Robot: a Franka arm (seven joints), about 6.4 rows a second.
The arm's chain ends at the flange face. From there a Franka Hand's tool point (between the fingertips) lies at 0.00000 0.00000 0.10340 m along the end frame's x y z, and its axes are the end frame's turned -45 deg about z.
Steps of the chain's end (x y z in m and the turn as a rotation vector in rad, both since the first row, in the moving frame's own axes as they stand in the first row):
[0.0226, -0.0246, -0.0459, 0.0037, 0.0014, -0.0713]
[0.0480, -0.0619, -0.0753, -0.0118, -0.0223, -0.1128]
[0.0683, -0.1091, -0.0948, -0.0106, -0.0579, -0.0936]
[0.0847, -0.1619, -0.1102, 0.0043, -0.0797, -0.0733]
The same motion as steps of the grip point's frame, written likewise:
[0.0337, -0.0016, -0.0459, 0.0016, 0.0036, -0.0713]
[0.0752, -0.0105, -0.0753, 0.0074, -0.0241, -0.1128]
[0.1203, -0.0321, -0.0950, 0.0334, -0.0484, -0.0936]
[0.1686, -0.0605, -0.1105, 0.0594, -0.0533, -0.0733]

